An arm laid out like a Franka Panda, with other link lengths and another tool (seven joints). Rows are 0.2 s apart.
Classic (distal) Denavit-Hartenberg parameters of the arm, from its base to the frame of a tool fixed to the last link. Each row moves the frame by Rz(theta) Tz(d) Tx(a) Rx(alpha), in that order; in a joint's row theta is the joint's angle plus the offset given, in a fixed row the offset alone. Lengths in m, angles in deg.
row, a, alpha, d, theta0
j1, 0, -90, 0.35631, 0
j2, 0, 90, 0, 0
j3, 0.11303, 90, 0.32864, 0
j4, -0.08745, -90, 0, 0
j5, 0, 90, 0.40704, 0
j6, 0.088, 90, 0, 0
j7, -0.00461, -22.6, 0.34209, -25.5
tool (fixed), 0, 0, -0.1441, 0
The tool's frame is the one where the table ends.
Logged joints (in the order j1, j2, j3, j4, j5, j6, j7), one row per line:
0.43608 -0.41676 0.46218 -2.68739 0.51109 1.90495 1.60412
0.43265 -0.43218 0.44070 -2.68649 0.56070 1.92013 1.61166
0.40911 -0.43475 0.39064 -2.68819 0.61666 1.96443 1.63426
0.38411 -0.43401 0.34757 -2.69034 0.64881 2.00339 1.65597
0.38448 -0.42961 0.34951 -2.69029 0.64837 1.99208 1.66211
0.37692 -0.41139 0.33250 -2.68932 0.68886 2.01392 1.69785
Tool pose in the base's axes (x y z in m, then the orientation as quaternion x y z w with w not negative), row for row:
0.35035 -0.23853 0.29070 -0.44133 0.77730 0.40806 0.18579
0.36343 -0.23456 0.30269 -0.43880 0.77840 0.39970 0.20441
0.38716 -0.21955 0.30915 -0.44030 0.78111 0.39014 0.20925
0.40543 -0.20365 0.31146 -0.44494 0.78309 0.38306 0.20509
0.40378 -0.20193 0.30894 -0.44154 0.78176 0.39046 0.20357
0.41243 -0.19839 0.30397 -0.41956 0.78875 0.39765 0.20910
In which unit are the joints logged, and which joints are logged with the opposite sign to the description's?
The joints are logged in radians. Opposite sign: j1, j3.
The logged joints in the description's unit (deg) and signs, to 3 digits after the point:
-24.986 -23.879 -26.481 -153.976 29.283 109.146 91.909
-24.789 -24.762 -25.250 -153.925 32.126 110.015 92.341
-23.440 -24.909 -22.382 -154.022 35.332 112.554 93.636
-22.008 -24.867 -19.914 -154.145 37.174 114.786 94.880
-22.029 -24.615 -20.025 -154.142 37.149 114.138 95.232
-21.596 -23.571 -19.051 -154.087 39.469 115.389 97.280

